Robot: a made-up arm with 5 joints.
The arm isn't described. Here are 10 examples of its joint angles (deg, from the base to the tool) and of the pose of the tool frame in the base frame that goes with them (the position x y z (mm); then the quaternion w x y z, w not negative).
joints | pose
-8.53 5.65 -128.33 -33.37 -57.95 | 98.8 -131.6 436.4 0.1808 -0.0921 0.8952 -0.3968
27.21 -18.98 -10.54 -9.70 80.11 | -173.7 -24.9 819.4 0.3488 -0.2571 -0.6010 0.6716
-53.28 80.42 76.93 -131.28 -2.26 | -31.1 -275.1 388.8 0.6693 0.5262 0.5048 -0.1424
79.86 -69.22 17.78 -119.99 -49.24 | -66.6 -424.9 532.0 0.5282 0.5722 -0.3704 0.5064
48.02 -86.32 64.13 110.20 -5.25 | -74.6 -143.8 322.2 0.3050 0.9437 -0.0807 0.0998
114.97 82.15 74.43 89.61 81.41 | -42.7 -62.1 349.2 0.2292 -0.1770 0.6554 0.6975
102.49 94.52 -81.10 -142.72 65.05 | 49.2 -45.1 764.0 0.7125 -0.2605 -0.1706 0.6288
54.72 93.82 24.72 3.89 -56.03 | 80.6 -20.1 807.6 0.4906 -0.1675 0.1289 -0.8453
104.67 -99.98 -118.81 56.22 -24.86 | 127.6 -122.0 679.3 0.4226 0.3025 0.2474 0.8177
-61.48 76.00 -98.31 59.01 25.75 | -220.3 170.6 295.3 0.1929 -0.6798 -0.6607 -0.2534
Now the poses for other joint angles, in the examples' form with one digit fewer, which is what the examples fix.
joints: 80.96 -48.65 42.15 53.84 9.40
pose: -379 -147 490 0.130 -0.748 -0.560 0.331
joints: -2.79 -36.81 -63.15 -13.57 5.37
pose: 42 255 568 0.441 -0.504 0.537 0.512
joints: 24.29 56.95 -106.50 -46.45 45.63
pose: -71 188 447 0.090 -0.380 0.500 0.773
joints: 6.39 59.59 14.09 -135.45 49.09
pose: 190 -95 532 0.803 -0.013 0.514 0.301
